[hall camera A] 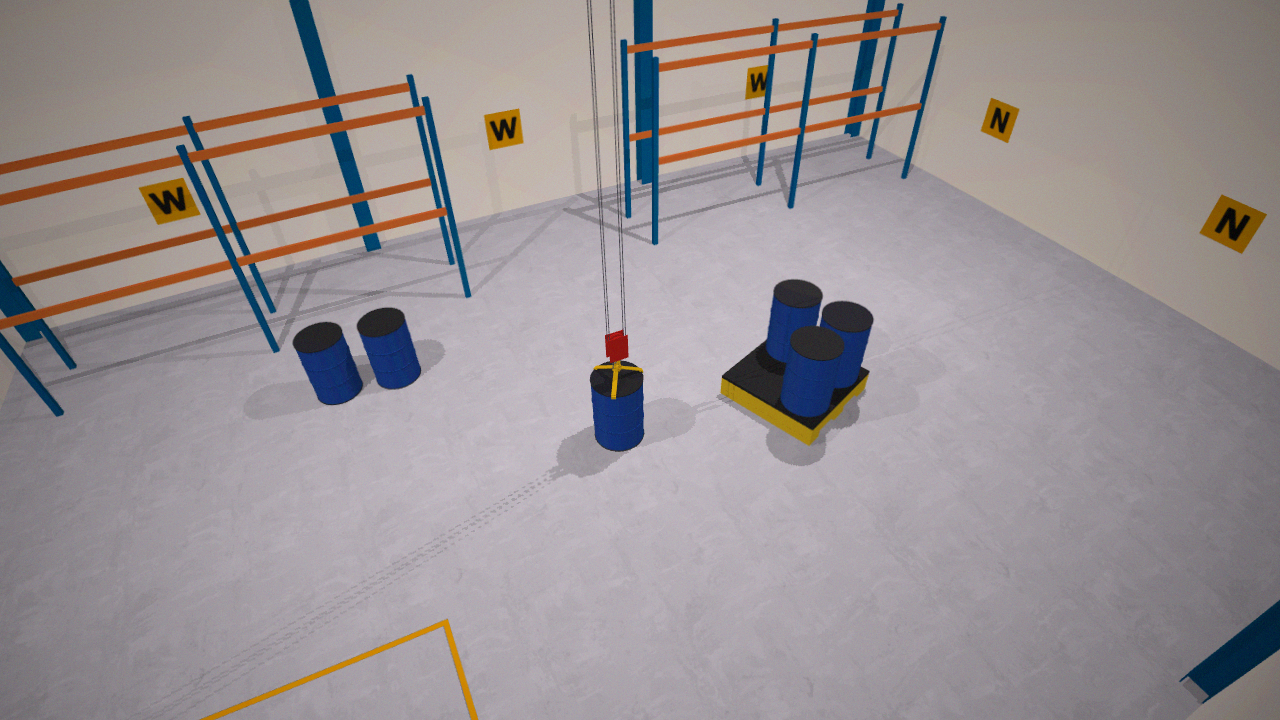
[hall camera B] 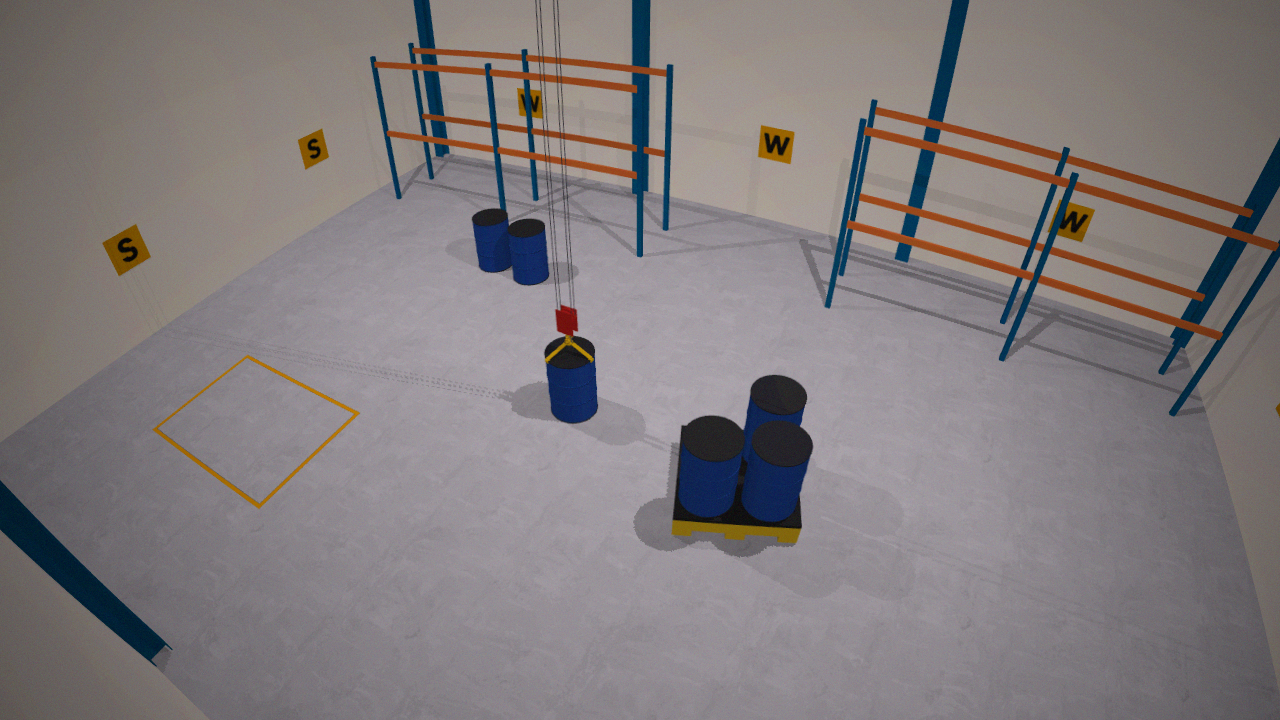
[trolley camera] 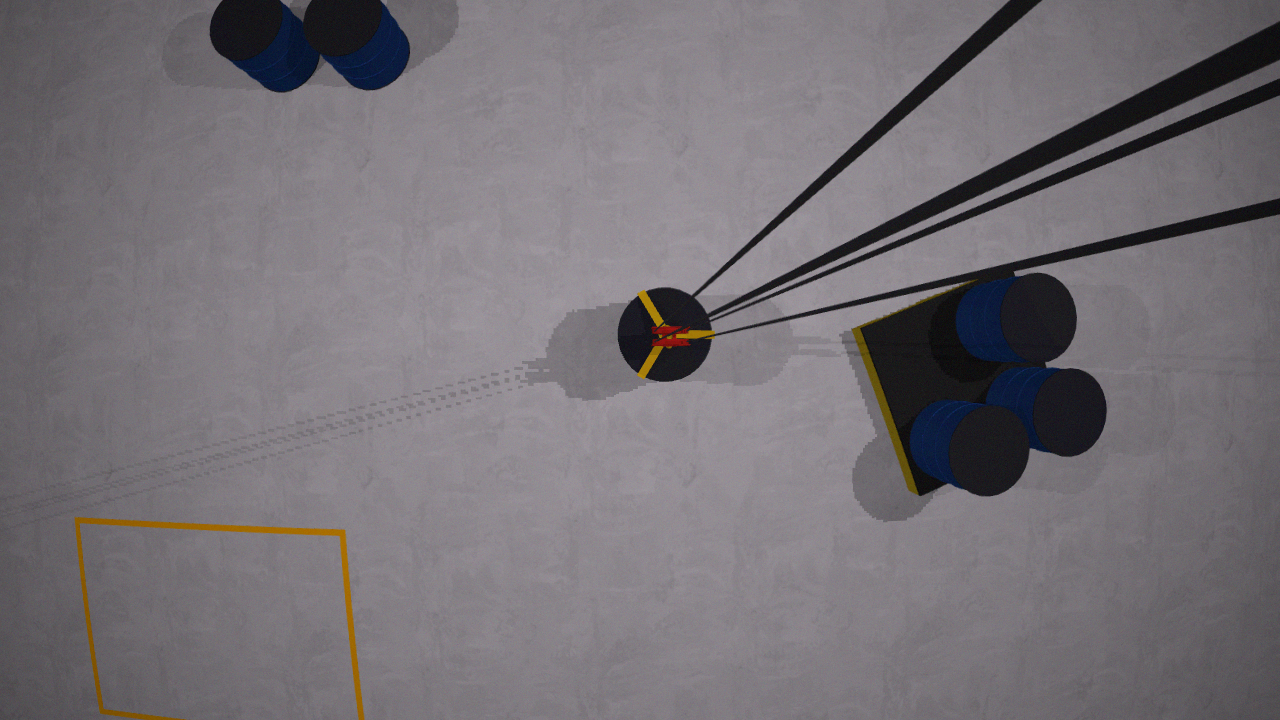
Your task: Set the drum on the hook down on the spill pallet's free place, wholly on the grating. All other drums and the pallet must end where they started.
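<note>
The blue drum on the hook (hall camera A: 618, 417) (hall camera B: 572, 390) (trolley camera: 635, 334) hangs upright from the red hook block (hall camera A: 616, 345) (hall camera B: 566, 319). My gripper (hall camera A: 617, 368) (hall camera B: 569, 343) (trolley camera: 667, 335), a yellow three-armed lifter, is shut on its black top. Its height above the floor is hard to judge. The spill pallet (hall camera A: 768, 408) (hall camera B: 735, 531) (trolley camera: 885, 411) is apart from it, to the right in all views. Three drums stand on the pallet: one (hall camera A: 794, 324) (trolley camera: 1036, 317), another (hall camera A: 848, 320) (trolley camera: 1066, 411) and a third (hall camera A: 810, 380) (trolley camera: 988, 449). The free place is the corner nearest the hanging drum, largely hidden in hall camera B.
Two more blue drums, one (hall camera A: 327, 365) (hall camera B: 492, 243) and another (hall camera A: 389, 351) (hall camera B: 529, 255), stand on the floor near a rack (hall camera A: 445, 197) (hall camera B: 640, 219). A second rack (hall camera A: 655, 152) (hall camera B: 1036, 268) stands along the W wall. A yellow floor outline (hall camera A: 326, 667) (hall camera B: 302, 385) (trolley camera: 210, 525) lies left of the hanging drum.
</note>
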